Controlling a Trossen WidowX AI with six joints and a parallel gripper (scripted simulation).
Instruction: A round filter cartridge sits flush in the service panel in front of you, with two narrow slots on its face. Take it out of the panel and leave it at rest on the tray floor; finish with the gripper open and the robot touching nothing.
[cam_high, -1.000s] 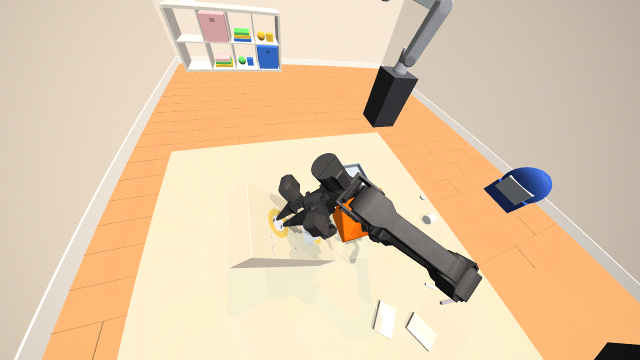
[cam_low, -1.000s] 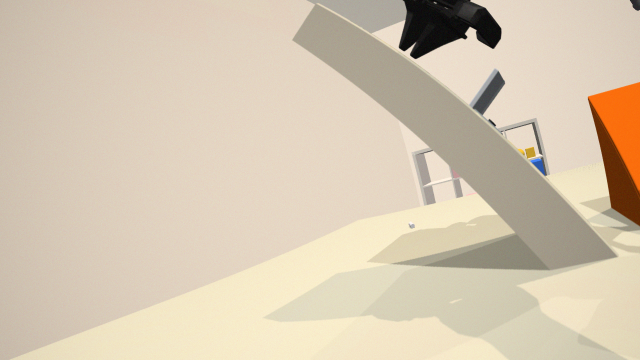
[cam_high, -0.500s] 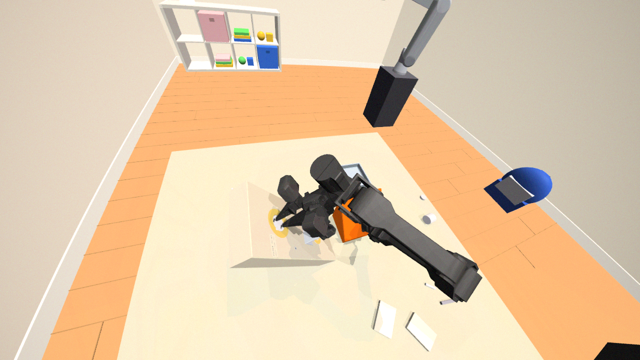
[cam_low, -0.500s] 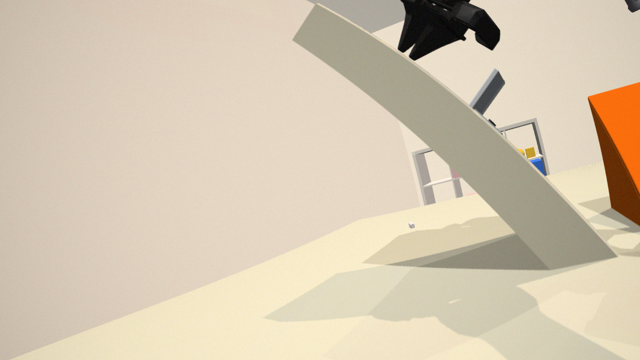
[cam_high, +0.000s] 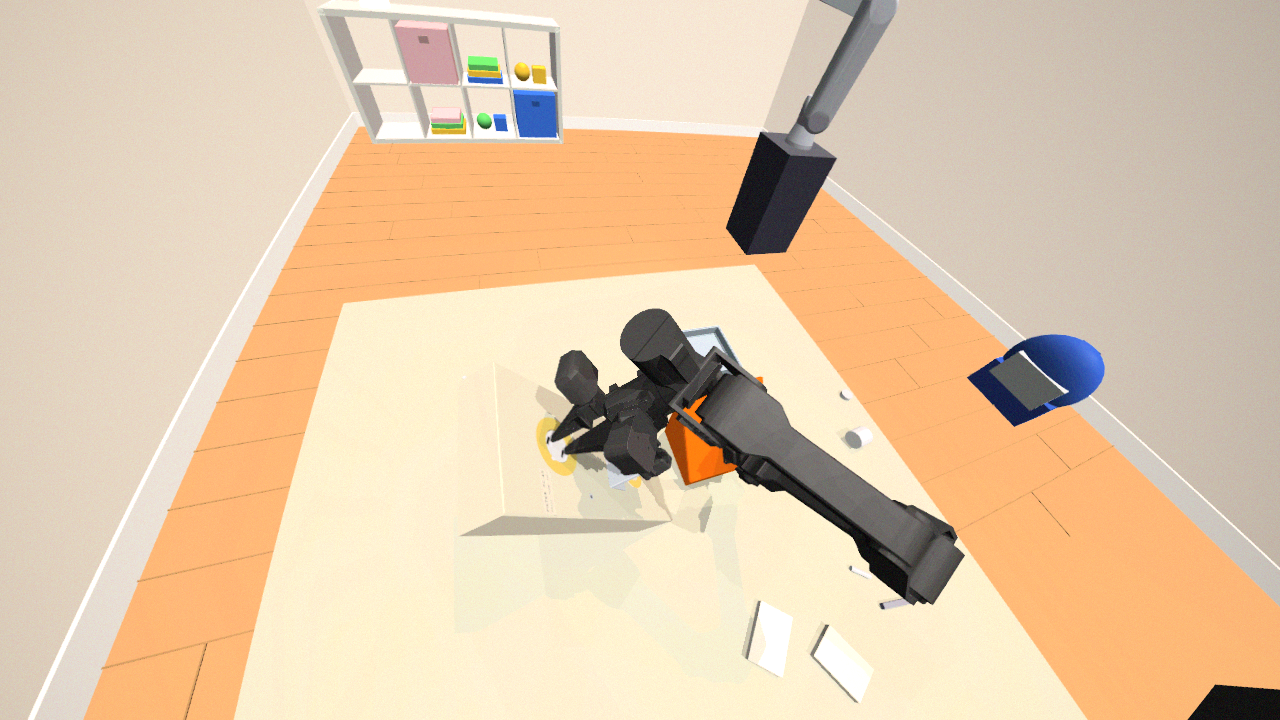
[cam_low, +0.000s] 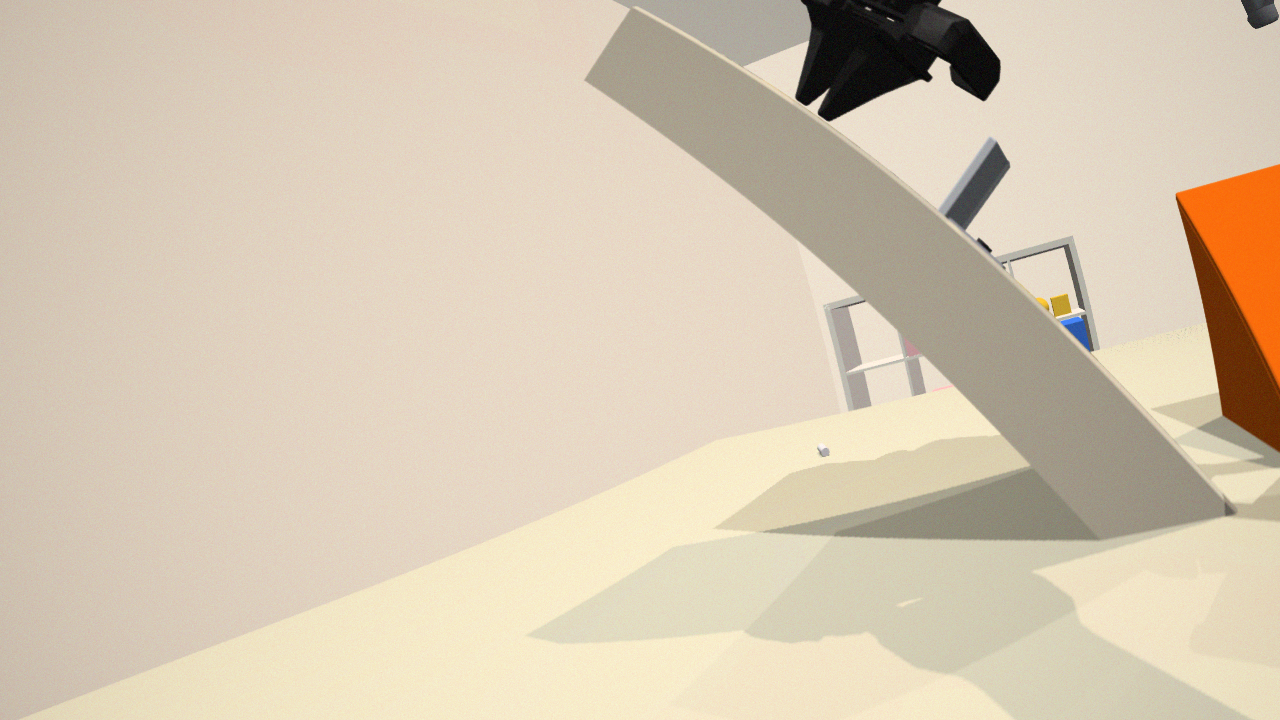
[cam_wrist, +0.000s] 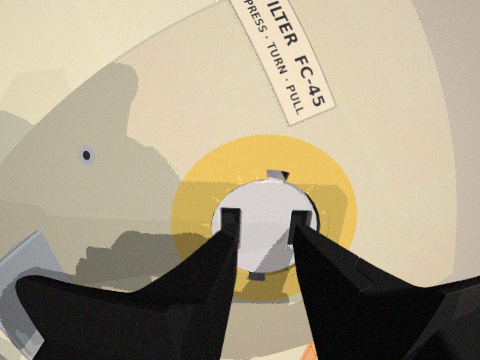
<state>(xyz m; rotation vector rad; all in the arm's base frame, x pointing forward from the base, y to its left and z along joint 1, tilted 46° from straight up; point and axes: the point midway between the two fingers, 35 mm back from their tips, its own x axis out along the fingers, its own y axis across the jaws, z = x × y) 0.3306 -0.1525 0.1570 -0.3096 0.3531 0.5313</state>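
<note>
My gripper tip is 1 cm short of the round grey filter cartridge and 1 cm above it. The rest, counted from my gripper tip: grey tray: 42 cm behind, 29 cm to the right, 27 cm below.
</note>
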